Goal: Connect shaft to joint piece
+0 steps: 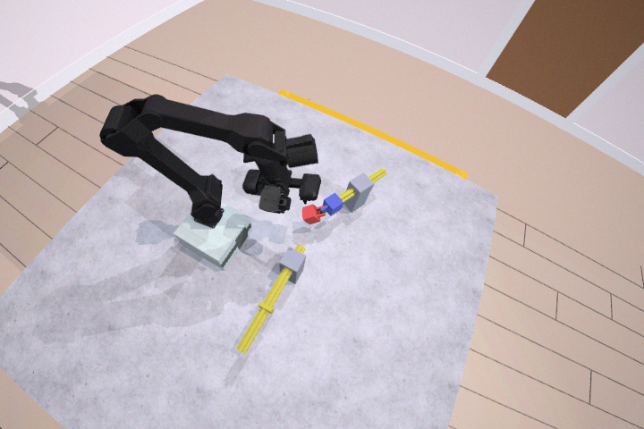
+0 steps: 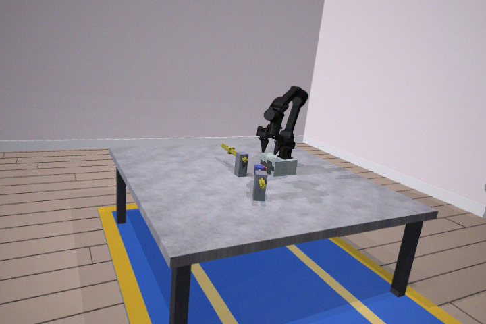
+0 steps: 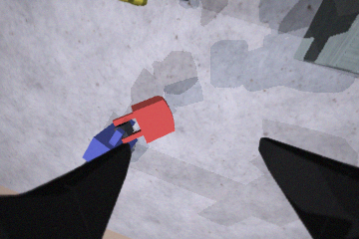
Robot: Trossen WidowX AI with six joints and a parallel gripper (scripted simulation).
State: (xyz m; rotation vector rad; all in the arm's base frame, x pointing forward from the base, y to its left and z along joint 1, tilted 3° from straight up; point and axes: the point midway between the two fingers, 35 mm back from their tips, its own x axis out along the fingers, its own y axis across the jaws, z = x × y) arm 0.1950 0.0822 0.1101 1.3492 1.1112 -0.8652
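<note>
My gripper tip is 70 mm short of the red joint piece, 70 mm above it and 20 mm to the right of it.
</note>
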